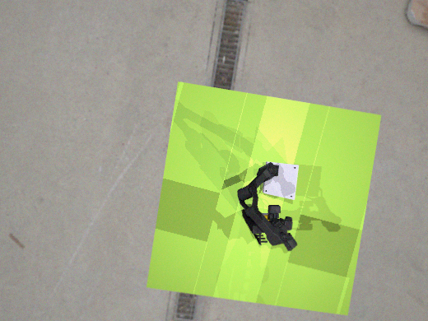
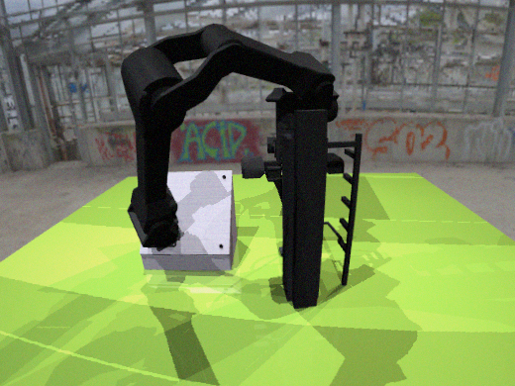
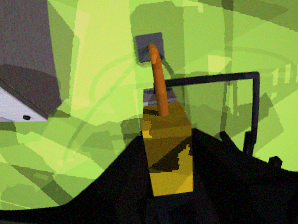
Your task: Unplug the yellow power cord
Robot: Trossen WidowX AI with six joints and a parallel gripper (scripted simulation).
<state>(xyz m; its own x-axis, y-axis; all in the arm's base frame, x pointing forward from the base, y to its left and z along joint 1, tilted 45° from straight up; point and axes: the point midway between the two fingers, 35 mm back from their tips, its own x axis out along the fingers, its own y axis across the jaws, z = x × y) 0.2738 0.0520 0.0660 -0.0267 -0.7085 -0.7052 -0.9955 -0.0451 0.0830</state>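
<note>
My gripper tip is now 13 cm to the left of the tall black block, 3 cm below it and 1 cm short of it.
</note>
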